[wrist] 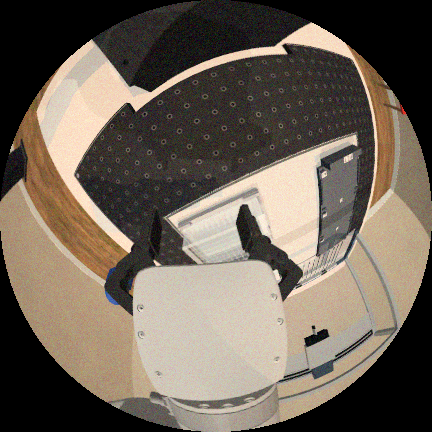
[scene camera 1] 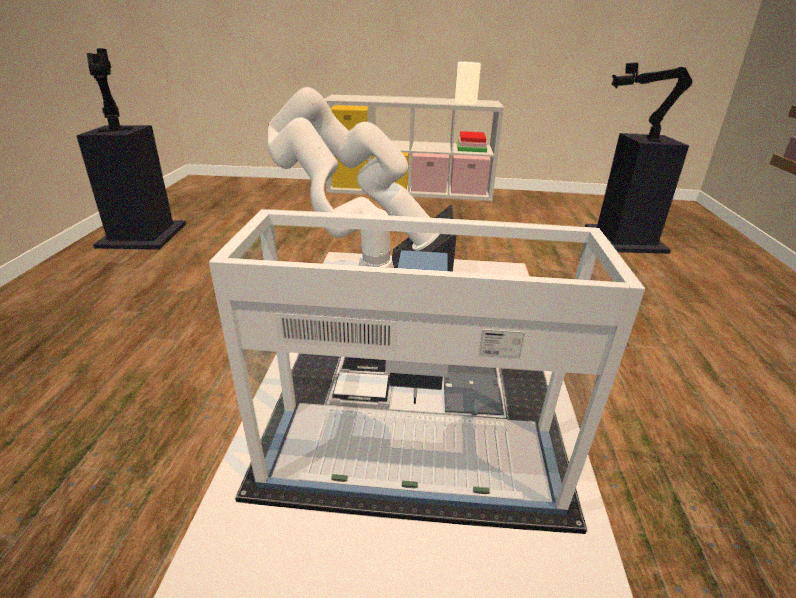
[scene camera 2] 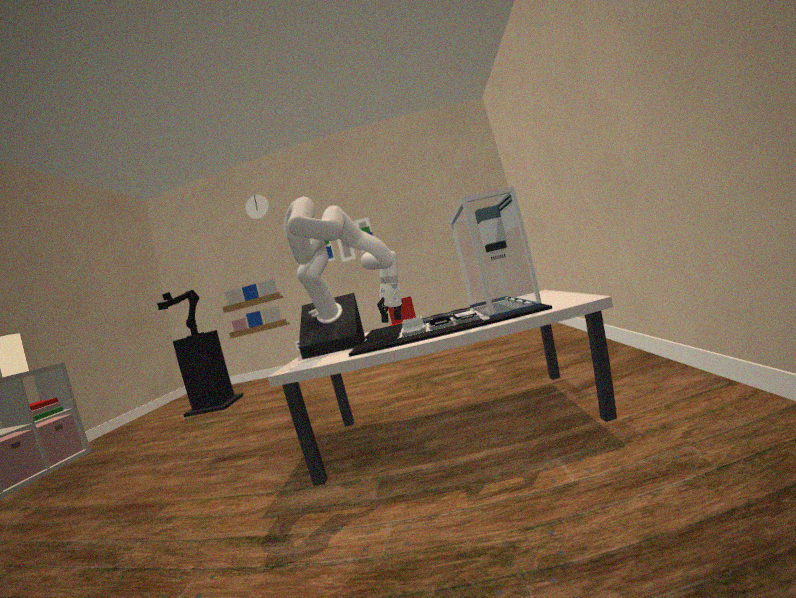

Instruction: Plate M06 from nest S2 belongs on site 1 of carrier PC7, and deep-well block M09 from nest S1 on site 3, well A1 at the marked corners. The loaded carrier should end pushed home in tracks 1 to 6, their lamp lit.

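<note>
My gripper is open and empty, above the left side of the board; the enclosure's top beam hides it in scene camera 1. Below and between its fingers in the wrist view, a pale, gridded labware piece sits in the light inset area, partly hidden by the right finger. I cannot read its label or tell whether it is M06 or M09. The dark grey carrier lies apart to the right in the wrist view, bearing small white marks and no labware. The track deck lies beyond the carrier's end.
A tall enclosure stands over the deck, with posts and a top beam. Three dark green bars line the deck's front edge. A black perforated board surrounds the inset. The black arm pedestal stands at the table's other end.
</note>
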